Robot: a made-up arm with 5 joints.
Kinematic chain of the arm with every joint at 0, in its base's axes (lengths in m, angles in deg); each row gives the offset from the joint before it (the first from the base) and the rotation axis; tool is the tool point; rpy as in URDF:
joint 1: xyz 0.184 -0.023 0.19 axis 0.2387 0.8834 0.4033
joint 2: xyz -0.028 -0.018 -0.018 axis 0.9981 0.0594 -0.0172
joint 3: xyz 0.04 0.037 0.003 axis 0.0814 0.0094 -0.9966
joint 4: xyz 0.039 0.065 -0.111 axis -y
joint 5: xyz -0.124 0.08 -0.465 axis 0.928 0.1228 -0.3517
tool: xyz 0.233 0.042 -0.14 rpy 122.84 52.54 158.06
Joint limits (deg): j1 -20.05..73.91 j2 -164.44..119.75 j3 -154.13..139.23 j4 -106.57..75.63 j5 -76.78..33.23
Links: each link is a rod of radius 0.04 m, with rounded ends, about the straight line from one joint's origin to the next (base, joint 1, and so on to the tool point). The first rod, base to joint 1, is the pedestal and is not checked.
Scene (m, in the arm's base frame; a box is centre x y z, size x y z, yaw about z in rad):
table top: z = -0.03
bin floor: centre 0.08 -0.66 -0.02 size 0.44 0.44 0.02 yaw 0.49
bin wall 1: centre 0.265 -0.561 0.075 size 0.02 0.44 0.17 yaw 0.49
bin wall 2: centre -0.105 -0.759 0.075 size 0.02 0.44 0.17 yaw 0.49
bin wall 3: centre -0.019 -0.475 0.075 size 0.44 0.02 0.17 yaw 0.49
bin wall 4: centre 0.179 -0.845 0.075 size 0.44 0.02 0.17 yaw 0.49
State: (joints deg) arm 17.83 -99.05 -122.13 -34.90 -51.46
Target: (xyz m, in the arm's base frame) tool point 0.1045 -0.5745 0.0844
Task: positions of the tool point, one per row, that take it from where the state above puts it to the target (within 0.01 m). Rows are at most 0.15 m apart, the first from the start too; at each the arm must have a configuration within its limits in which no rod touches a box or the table.
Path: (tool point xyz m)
1: 0.4339 -0.6241 0.3918
2: 0.3792 -0.6232 0.3713
3: 0.3005 -0.6191 0.3558
4: 0.2053 -0.6050 0.3405
5: 0.1044 -0.5745 0.3273
6: 0.1140 -0.5893 0.2045
7: 0.1045 -0.5745 0.0844

